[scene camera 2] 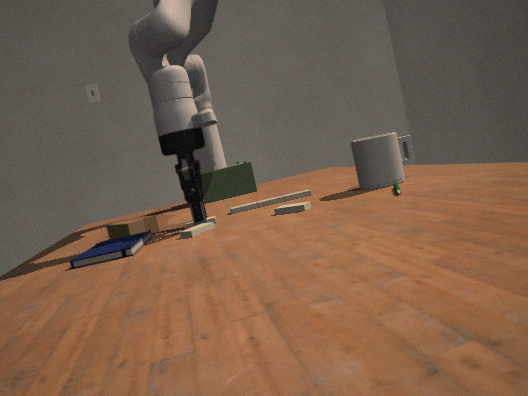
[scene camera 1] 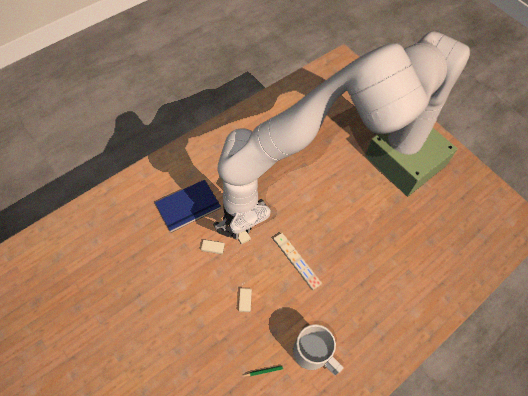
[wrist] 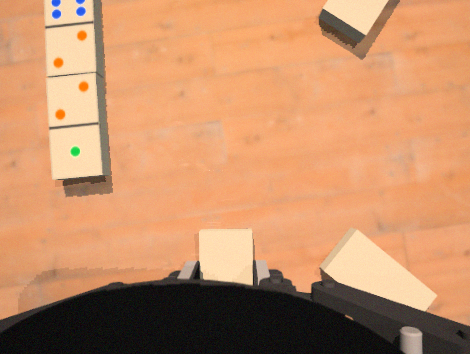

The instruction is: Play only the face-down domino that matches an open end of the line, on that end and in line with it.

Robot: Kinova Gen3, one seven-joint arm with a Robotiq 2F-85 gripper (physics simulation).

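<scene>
The gripper points down at table level, its fingers closed on the two long sides of a face-down domino; its far part is hidden in the wrist view. A second face-down domino lies close beside the gripper. A third lies farther off. The face-up line has one green pip at the end nearer the gripper, then orange twos, blue pips, and red pips at the far end.
A blue book lies near the gripper, with a brown block behind it. A grey mug and a green pencil are beyond the line's red end. The arm stands on a green base.
</scene>
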